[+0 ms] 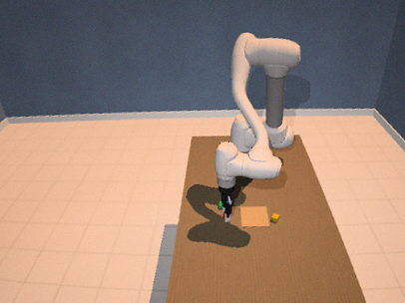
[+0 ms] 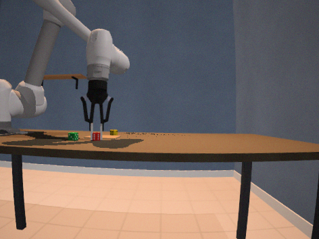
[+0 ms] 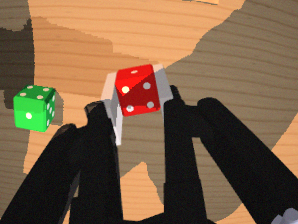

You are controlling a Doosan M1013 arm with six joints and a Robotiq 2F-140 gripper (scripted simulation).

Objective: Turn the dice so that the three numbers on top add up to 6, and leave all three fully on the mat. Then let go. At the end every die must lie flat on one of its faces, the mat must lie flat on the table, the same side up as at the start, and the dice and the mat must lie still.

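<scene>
Now: hand 14 cm to the right of the tan mat, 4 cm past it and 3 cm above it. Also, from my hand: yellow die 25 cm to the left, 4 cm behind, 2 cm below; then red die 2 cm below; then green die 8 cm behind, 4 cm to the right, 2 cm below.
</scene>
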